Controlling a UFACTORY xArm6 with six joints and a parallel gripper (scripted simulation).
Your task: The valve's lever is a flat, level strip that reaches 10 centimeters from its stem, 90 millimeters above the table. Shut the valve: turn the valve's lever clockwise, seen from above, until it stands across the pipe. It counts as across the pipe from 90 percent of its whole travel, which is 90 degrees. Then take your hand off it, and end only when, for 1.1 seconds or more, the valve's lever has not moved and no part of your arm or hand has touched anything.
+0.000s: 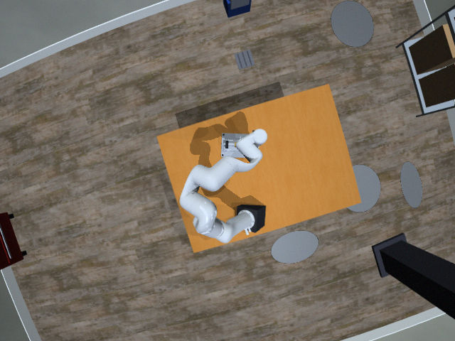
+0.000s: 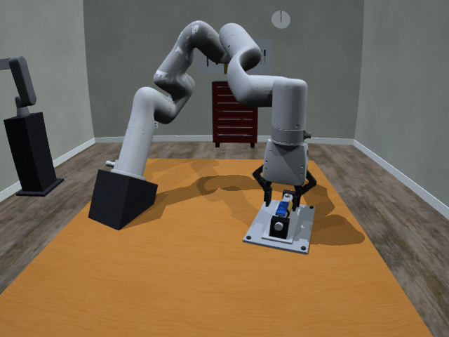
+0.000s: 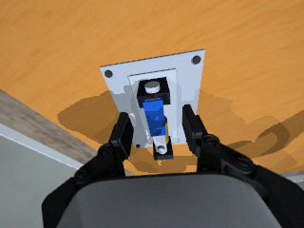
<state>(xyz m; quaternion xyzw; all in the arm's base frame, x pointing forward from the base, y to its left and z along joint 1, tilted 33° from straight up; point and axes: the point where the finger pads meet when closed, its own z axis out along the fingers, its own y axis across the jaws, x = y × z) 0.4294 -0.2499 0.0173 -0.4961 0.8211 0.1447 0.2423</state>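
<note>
Right now the lever is 40 mm to the left of my hand, 30 mm below it and 20 mm ahead of it. Round my hand: baseplate (110 mm below, 70 mm to the left, 30 mm ahead).
</note>
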